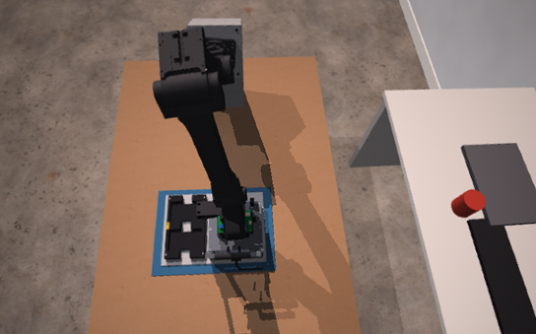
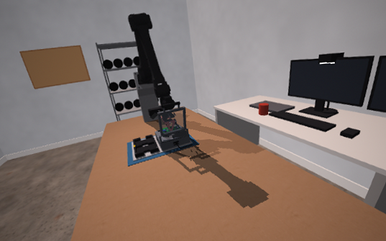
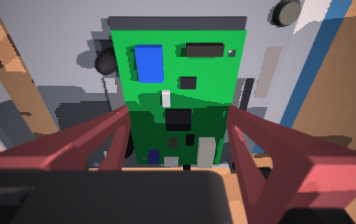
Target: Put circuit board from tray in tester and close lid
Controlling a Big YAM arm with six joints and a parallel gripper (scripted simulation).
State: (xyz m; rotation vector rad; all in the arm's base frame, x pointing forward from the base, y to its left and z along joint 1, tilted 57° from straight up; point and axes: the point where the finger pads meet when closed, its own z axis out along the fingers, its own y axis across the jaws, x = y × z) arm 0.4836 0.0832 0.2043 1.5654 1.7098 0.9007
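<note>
Right now the green circuit board is right at my hand. The rest, counted from my hand: clear lid 120 mm ahead, 100 mm above, 20 mm to the left.
</note>
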